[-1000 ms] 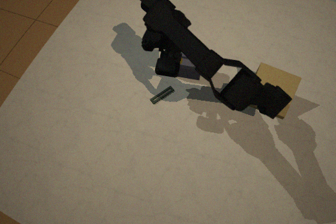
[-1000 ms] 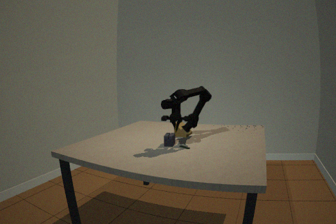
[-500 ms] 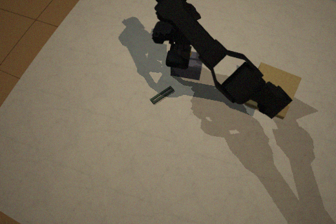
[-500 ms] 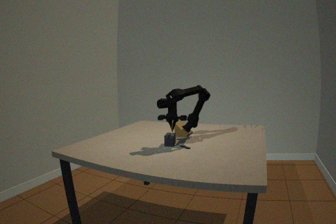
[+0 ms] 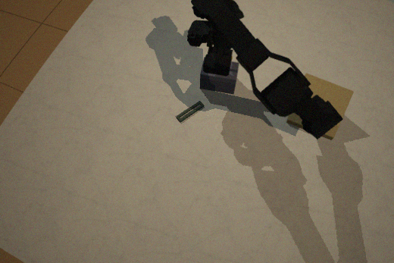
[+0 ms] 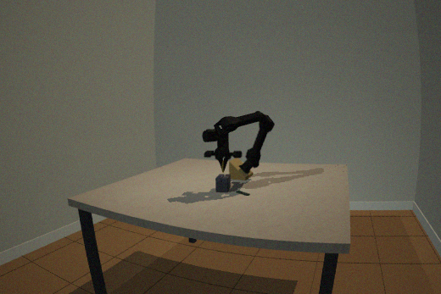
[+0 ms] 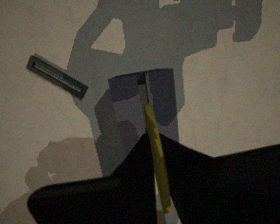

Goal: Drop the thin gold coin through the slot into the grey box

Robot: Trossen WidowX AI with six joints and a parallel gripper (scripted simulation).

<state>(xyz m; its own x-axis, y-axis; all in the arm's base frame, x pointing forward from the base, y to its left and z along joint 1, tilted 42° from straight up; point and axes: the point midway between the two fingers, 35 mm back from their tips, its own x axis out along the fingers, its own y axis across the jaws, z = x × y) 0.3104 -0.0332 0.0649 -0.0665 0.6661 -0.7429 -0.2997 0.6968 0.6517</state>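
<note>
The gold coin is 2 cm above my gripper tip.
</note>
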